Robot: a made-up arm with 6 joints.
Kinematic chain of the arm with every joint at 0, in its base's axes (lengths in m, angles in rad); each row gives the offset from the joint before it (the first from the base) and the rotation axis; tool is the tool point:
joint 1: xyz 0 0 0.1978 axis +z
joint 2: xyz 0 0.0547 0 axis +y
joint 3: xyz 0 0 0.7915 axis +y
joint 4: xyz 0 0 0.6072 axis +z
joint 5: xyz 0 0 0 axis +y
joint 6: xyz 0 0 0.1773 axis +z
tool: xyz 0 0 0
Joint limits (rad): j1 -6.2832..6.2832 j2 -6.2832..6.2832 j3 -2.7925..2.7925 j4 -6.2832..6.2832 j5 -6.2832..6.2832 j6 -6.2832..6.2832
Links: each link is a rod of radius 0.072 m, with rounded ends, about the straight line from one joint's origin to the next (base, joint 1, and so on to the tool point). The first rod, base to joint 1, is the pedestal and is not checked.
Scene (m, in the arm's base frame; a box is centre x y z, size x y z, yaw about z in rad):
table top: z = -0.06
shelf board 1: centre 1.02 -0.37 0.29 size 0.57 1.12 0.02 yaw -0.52
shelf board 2: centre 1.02 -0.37 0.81 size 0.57 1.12 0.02 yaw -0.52
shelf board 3: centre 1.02 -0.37 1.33 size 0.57 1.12 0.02 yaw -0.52
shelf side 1: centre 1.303 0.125 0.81 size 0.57 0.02 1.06 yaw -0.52
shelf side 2: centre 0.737 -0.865 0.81 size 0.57 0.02 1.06 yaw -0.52
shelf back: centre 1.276 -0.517 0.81 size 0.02 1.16 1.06 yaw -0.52
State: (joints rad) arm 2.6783 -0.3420 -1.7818 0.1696 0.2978 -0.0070
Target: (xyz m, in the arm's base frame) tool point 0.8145 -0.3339 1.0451
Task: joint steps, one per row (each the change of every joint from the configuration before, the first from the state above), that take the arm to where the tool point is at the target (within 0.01 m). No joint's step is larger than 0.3 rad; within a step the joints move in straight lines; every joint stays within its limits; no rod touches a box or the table.
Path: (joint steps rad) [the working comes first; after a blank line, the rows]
Joints at the target: 2.8256 -0.1326 -1.4359 0.1559 0.3558 -0.0070
Straight joint move there: touches shelf board 2.

1: 0.0191 0.2550 -0.2692 -0.0017 -0.0464 0.0000
2: 0.0190 0.2550 -0.2692 -0.0018 -0.0463 0.0000
3: 0.1048 0.0380 0.2693 -0.0100 0.0525 0.0000
4: 0.1048 0.0379 0.2694 -0.0101 0.0526 0.0000
5: -0.0502 -0.1883 0.1728 0.0050 0.0228 0.0000
6: -0.0502 -0.1882 0.1728 0.0049 0.0228 0.0000

